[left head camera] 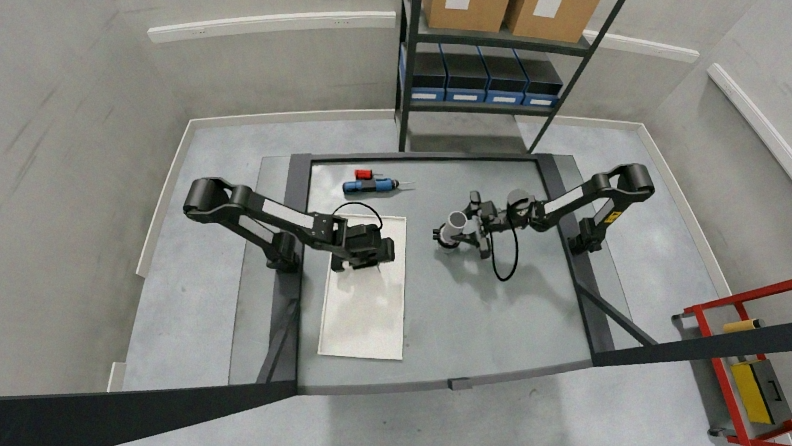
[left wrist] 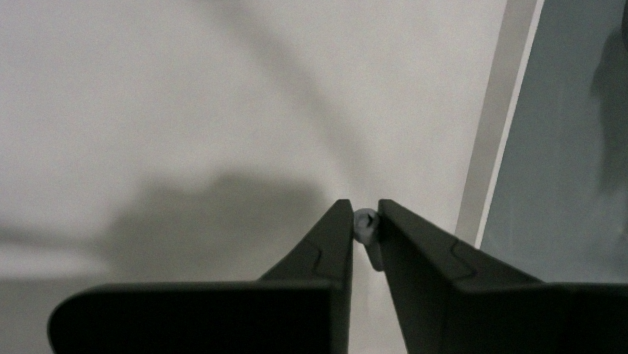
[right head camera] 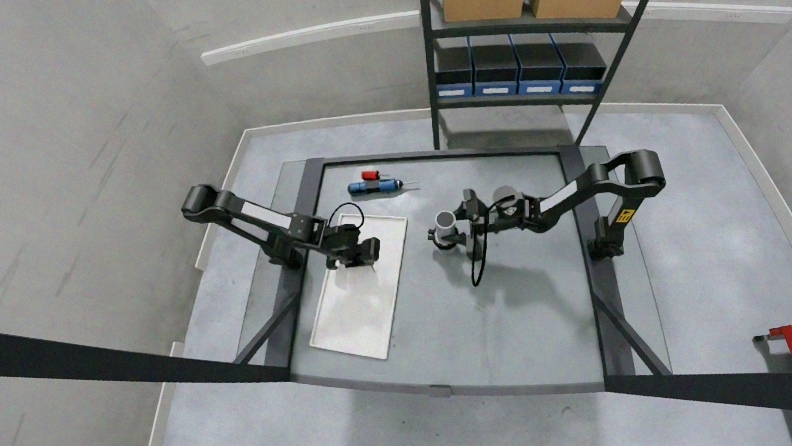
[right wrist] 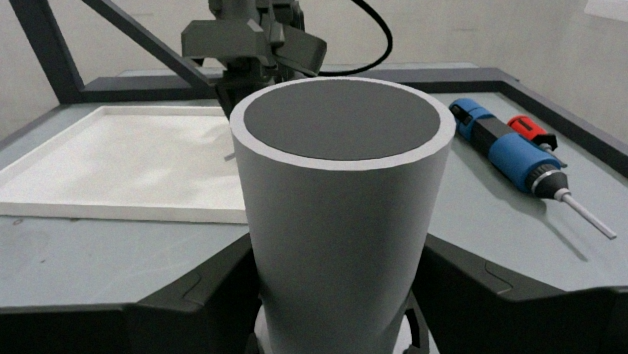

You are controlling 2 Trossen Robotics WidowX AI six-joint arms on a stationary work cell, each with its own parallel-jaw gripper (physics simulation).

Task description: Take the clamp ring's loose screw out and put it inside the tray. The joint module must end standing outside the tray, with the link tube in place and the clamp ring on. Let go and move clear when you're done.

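Places are measured from the left arm's base along level axes (x ahead, y left, z up), in millimetres.
Pixels of known places: left gripper, fingertip midpoint: (left head camera: 377,264) (left wrist: 363,212) (right head camera: 372,263); right gripper, fingertip midpoint: (left head camera: 449,228) (right head camera: 441,229) (right wrist: 331,240); left arm's base at its link origin: (left head camera: 287,262) (right head camera: 292,259); right arm's base at its link origin: (left head camera: 577,246) (right head camera: 599,249).
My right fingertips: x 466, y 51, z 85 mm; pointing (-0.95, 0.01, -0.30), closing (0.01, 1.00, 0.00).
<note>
For each thing: its middle in the pictures, then the offset to it from my right fingertips. "*": a spot on its surface instead.
- small grey screw at the middle of its body: (left wrist: 372,245) (right wrist: 238,152) dx -200, dy -78, dz -78 mm
- white tray at the middle of its body: (left wrist: 260,323) (right wrist: 218,150) (left head camera: 365,281) (right head camera: 360,279) dx -237, dy -110, dz -96 mm
- grey link tube at the middle of its body: (right wrist: 334,257) (right head camera: 445,228) (left head camera: 453,228) dx +12, dy +0, dz +5 mm
- black clamp ring at a spot on its surface: (right wrist: 416,320) * dx +13, dy +34, dz -34 mm
- blue electric screwdriver at the middle of its body: (right wrist: 511,153) (left head camera: 378,185) (right head camera: 382,185) dx -189, dy +206, dz -83 mm
- small red tool at the middle of its body: (right wrist: 538,143) (left head camera: 369,174) (right head camera: 375,175) dx -219, dy +257, dz -90 mm
My left gripper (left wrist: 363,212) is shut on the small grey screw (left wrist: 366,225) (right wrist: 229,157) and holds it above the upper part of the white tray (left head camera: 363,332) (right head camera: 349,326) (left wrist: 487,130) (right wrist: 125,212). My right gripper (left head camera: 463,226) (right head camera: 455,226) (right wrist: 331,240) is shut on the grey link tube (left head camera: 455,220) (right head camera: 445,219) (right wrist: 342,210). The tube stands upright in the joint module (right wrist: 403,332), outside the tray to its right in the head views. The black clamp ring (left head camera: 436,234) (right head camera: 431,234) (right wrist: 416,320) is around the joint; the fingers and tube hide much of it.
A blue electric screwdriver (left head camera: 368,185) (right head camera: 374,186) (right wrist: 520,155) and a small red tool (left head camera: 363,174) (right head camera: 369,175) (right wrist: 527,128) lie beyond the tray near the table's back edge. A shelf unit (left head camera: 410,72) (right head camera: 429,72) stands behind the table.
</note>
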